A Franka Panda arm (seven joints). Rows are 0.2 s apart.
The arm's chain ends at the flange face. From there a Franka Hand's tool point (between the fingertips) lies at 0.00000 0.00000 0.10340 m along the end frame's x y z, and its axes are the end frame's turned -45 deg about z.
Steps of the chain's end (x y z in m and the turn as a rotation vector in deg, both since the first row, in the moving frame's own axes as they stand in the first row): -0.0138 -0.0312 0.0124 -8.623 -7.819 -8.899; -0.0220 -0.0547 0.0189 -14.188 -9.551 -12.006
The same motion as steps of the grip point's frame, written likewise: -0.0084 -0.0292 0.0103 -0.569 -11.626 -8.899; -0.0059 -0.0453 0.0143 -3.279 -16.786 -12.006
